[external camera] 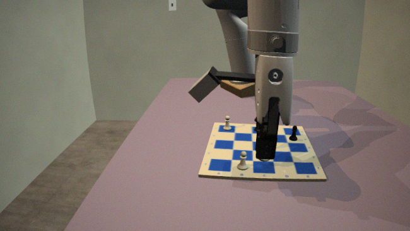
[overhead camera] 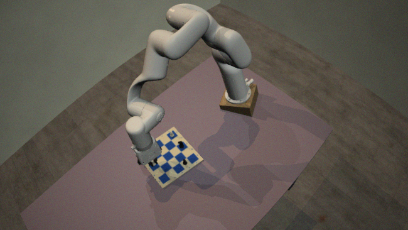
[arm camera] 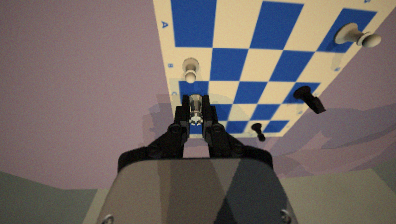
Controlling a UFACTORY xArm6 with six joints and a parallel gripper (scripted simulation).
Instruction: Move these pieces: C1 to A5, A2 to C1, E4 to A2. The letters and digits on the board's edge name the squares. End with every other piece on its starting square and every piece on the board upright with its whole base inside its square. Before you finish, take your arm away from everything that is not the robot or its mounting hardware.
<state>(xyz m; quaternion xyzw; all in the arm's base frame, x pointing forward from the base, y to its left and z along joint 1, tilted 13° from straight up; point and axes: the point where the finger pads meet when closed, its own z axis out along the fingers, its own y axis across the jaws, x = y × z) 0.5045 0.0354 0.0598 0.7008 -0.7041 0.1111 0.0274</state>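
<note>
Right now the chessboard is 7 cm behind my hand and 5 cm below it. The rest, counted from my hand: black pawn 11 cm behind, 8 cm to the left, 3 cm below; then white rook 1 cm below; then black knight 15 cm behind, 3 cm below.
</note>
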